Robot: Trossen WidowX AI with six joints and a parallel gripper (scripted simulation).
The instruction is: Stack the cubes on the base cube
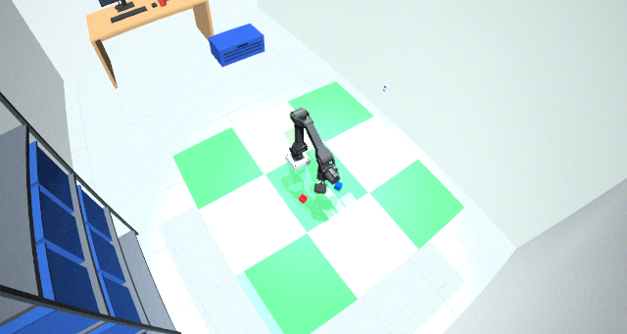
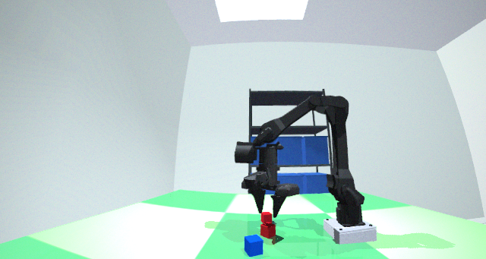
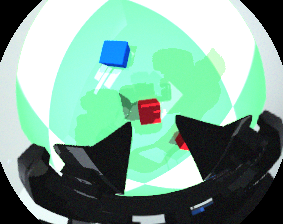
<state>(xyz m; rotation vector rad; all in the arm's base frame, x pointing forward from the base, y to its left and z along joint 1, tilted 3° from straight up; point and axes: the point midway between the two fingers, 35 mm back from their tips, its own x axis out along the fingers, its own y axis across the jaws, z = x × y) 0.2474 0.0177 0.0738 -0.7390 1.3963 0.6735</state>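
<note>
My gripper tip is 5 cm above the red cube. Round my gripper tip: blue base cube: 3 cm ahead, 10 cm to the left, 4 cm below.
</note>
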